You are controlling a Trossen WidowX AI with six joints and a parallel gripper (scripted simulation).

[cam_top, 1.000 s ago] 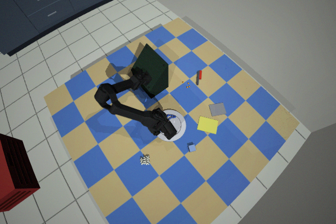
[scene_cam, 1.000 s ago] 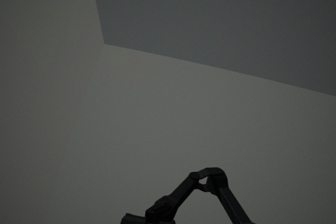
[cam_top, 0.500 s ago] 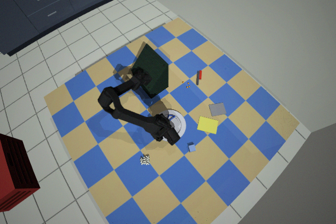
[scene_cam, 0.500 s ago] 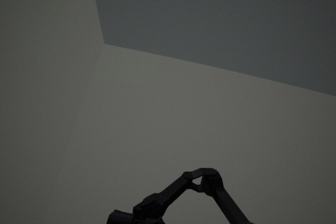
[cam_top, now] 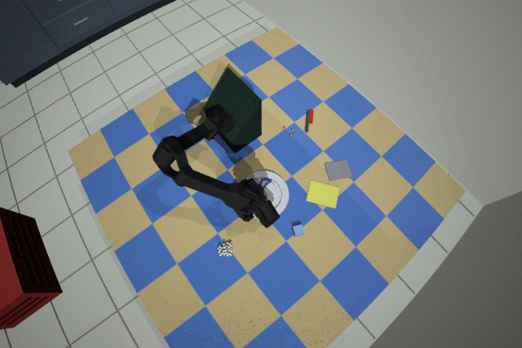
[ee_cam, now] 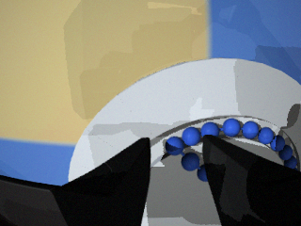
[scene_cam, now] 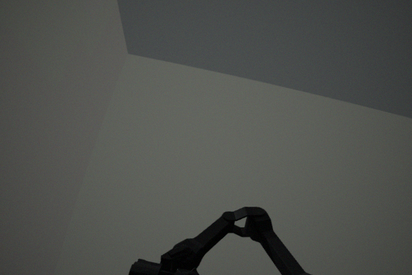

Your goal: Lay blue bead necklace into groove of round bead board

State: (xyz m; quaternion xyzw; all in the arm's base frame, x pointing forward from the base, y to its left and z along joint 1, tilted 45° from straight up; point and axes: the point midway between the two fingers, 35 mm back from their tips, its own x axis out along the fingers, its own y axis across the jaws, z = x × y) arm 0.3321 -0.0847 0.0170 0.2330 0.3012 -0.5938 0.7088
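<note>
The round white bead board is 40 mm behind my gripper tip, 50 mm to the left of it and 10 mm below it. The rest, counted from my gripper tip: small blue cube (150 mm ahead, 90 mm to the left, 10 mm below); grey square (40 mm ahead, 380 mm to the left, 20 mm below); yellow pad (90 mm ahead, 260 mm to the left, 20 mm below).
</note>
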